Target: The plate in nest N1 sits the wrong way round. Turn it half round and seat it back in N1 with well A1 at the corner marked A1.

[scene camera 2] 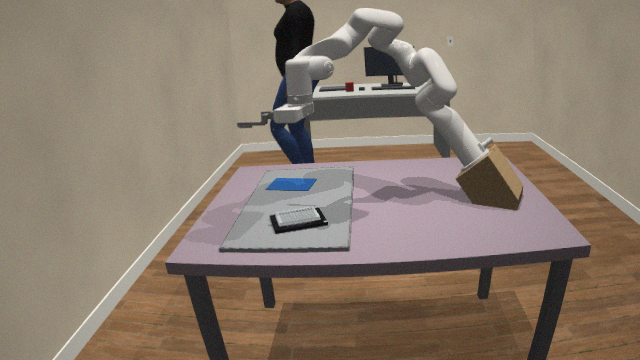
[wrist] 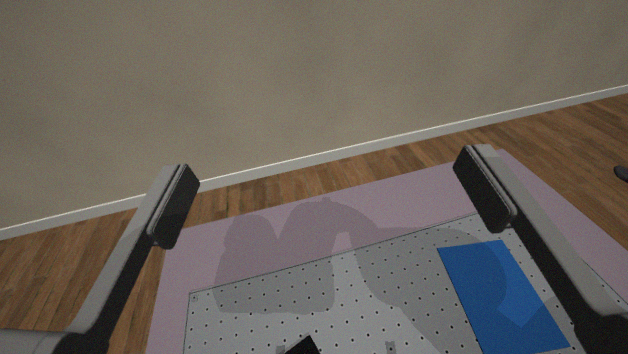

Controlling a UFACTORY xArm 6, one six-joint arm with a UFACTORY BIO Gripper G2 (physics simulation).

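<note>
The white well plate (scene camera 2: pixel 298 216) sits in the black nest (scene camera 2: pixel 302 228) on the grey perforated board; the A1 mark and the wells' labels are too small to read. A black corner (wrist: pixel 304 346), likely the nest's, shows at the bottom edge of the wrist view, where the plate does not show. My gripper (scene camera 2: pixel 246 124) (wrist: pixel 330 197) is open and empty. It is high above the table's left side, up and to the left of the plate in the scene view, with its fingers pointing sideways to the left.
The grey board (scene camera 2: pixel 332 235) (wrist: pixel 350 300) lies on the pink table (scene camera 2: pixel 425 225) (wrist: pixel 400 195). A flat blue rectangle (scene camera 2: pixel 291 184) (wrist: pixel 500 300) lies on the board behind the nest. The arm's brown base block (scene camera 2: pixel 492 182) stands at the right. A person (scene camera 2: pixel 295 40) stands behind the arm, beside a desk (scene camera 2: pixel 370 107).
</note>
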